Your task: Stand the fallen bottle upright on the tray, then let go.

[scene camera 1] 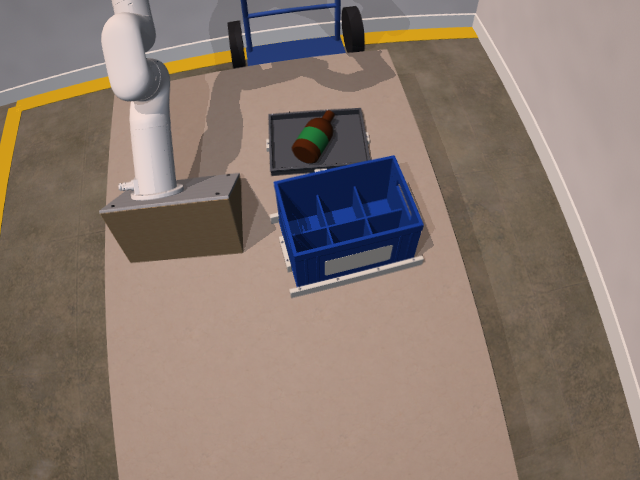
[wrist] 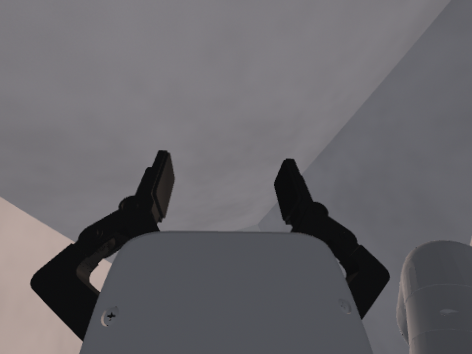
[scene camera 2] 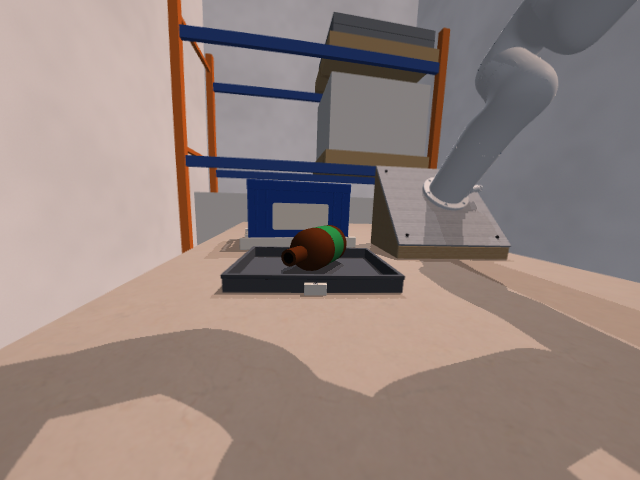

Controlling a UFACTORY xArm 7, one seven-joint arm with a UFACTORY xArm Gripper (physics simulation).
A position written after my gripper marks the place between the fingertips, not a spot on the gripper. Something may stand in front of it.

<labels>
my gripper: wrist 227,168; not seen in scene camera 1 (out of frame); not seen in scene camera 2 (out of frame)
dark grey tray: scene camera 1; scene camera 2; not seen in the wrist view (out of frame)
brown bottle: scene camera 1 310,144; scene camera 2 311,249; not seen in the wrist view (out of frame)
same spot on dark grey tray: (scene camera 2: 260,270) = (scene camera 1: 351,136)
</labels>
